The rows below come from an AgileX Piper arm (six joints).
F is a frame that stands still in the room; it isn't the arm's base.
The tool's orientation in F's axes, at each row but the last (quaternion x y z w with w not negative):
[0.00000 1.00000 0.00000 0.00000]
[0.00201 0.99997 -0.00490 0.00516]
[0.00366 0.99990 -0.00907 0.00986]
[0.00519 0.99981 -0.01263 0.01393]
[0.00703 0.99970 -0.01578 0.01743]
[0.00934 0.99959 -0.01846 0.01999]
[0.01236 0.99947 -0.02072 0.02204]
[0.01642 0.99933 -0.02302 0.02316]
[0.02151 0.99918 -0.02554 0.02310]
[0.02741 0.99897 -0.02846 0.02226]
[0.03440 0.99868 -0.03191 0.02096]
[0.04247 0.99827 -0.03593 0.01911]
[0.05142 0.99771 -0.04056 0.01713]
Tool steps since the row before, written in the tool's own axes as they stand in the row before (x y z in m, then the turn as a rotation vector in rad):
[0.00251 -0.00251 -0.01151 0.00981 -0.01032 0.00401]
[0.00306 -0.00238 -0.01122 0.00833 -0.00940 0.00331]
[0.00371 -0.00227 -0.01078 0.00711 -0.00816 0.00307]
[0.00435 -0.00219 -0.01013 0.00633 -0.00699 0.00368]
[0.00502 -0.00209 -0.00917 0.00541 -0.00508 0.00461]
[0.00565 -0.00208 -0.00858 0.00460 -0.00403 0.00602]
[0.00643 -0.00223 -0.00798 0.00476 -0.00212 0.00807]
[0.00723 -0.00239 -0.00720 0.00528 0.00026 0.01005]
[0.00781 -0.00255 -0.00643 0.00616 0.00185 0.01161]
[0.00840 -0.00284 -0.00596 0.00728 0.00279 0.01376]
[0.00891 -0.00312 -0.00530 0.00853 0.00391 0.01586]
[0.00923 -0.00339 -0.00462 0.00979 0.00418 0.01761]
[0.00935 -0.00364 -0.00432 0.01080 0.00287 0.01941]
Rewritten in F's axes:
[-0.00251 -0.00251 0.01151 -0.00981 -0.01032 -0.00401]
[-0.00319 -0.00226 0.01121 -0.00833 -0.00940 -0.00330]
[-0.00394 -0.00205 0.01074 -0.00711 -0.00816 -0.00306]
[-0.00465 -0.00189 0.01006 -0.00630 -0.00702 -0.00368]
[-0.00536 -0.00173 0.00905 -0.00532 -0.00515 -0.00464]
[-0.00602 -0.00166 0.00842 -0.00444 -0.00417 -0.00605]
[-0.00683 -0.00174 0.00777 -0.00446 -0.00234 -0.00818]
[-0.00763 -0.00182 0.00695 -0.00481 -0.00004 -0.01029]
[-0.00820 -0.00188 0.00617 -0.00554 0.00150 -0.01197]
[-0.00879 -0.00204 0.00572 -0.00652 0.00237 -0.01421]
[-0.00931 -0.00216 0.00509 -0.00760 0.00343 -0.01643]
[-0.00964 -0.00226 0.00446 -0.00877 0.00368 -0.01825]
[-0.00980 -0.00231 0.00423 -0.00986 0.00233 -0.01998]

